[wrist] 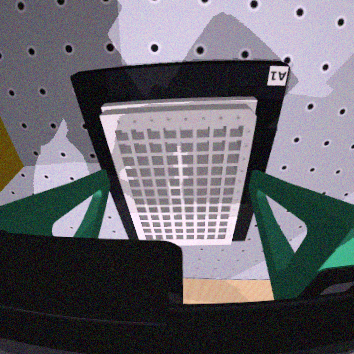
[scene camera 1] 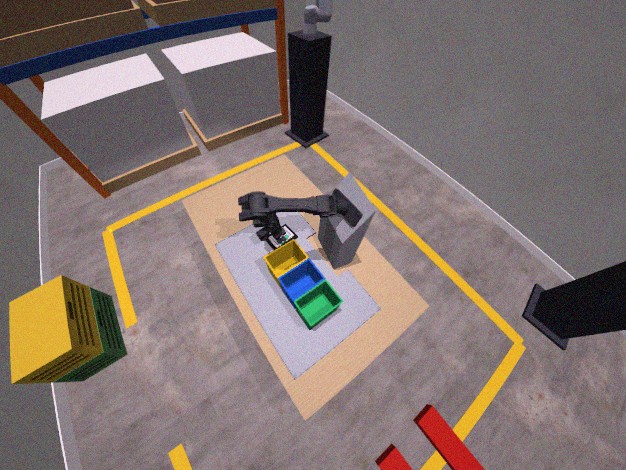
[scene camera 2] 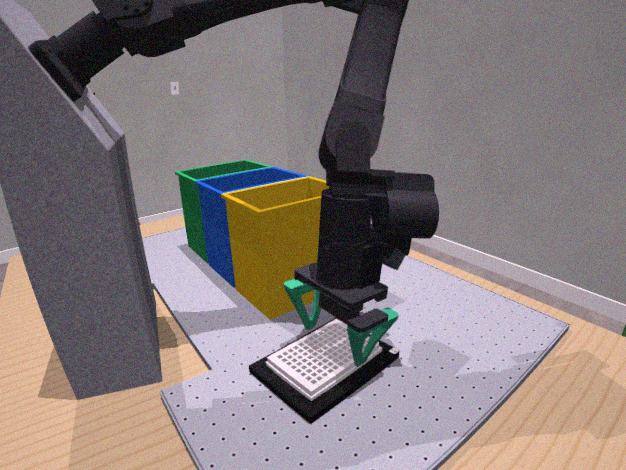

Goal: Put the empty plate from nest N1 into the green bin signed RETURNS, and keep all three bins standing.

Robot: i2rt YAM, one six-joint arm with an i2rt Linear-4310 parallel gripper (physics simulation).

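Frame: origin at the arm's base, x ahead, y left, z up, level; millimetres.
Where they show: gripper, between the fingertips: [wrist: 178,177] [scene camera 1: 279,238] [scene camera 2: 333,345]; arm's base, origin of its link: [scene camera 1: 345,207] [scene camera 2: 60,68].
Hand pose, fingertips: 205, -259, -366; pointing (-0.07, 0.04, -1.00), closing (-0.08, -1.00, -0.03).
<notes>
Each offset is from my fingertips to the centre of the thing, as dx, dy, dz. Level surfaces: height alone.
The white gridded plate @(-16, -1, -5) [scene camera 2: 303,361] [wrist: 182,119] lies flat in a black nest @(-16, -1, -17) [scene camera 2: 310,412] [wrist: 175,82] with an "A1" label at one corner; no N1 sign is readable. My gripper [scene camera 2: 334,345] [wrist: 178,177] is open, pointing down, with its green fingers on either side of the plate. In the wrist view gaps show between both fingertips and the plate's long sides. The green bin @(+124, +447, +65) [scene camera 1: 318,304] [scene camera 2: 192,217] stands upright at the far end of the bin row, and looks empty in the first scene view. Its RETURNS sign does not show.
The blue bin @(+108, +317, +65) [scene camera 1: 301,279] [scene camera 2: 217,237] and the yellow bin @(+91, +187, +65) [scene camera 1: 285,259] [scene camera 2: 275,252] stand upright beside the green one; the yellow is nearest the nest. The grey arm pedestal [scene camera 1: 339,242] [scene camera 2: 75,242] stands beside the perforated board @(dz -24) [scene camera 1: 283,328] [scene camera 2: 242,440].
</notes>
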